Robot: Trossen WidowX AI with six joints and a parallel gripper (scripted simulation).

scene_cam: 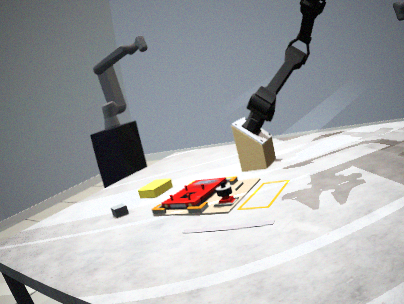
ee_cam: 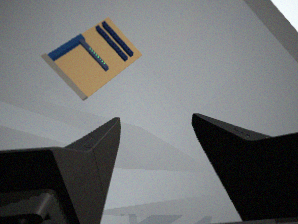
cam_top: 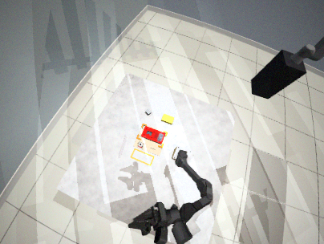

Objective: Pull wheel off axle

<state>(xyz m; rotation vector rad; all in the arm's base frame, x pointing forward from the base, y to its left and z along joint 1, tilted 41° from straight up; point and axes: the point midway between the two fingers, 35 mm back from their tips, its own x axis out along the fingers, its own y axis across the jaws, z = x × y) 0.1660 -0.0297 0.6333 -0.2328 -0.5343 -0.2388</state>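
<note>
My gripper tip is now 13 cm short of the wheel, 39 cm to the left of it and 60 cm above it. The rest, counted from my gripper tip: small grey block: 16 cm ahead, 73 cm to the right, 62 cm below; then yellow block: 5 cm behind, 71 cm to the right, 62 cm below.
</note>
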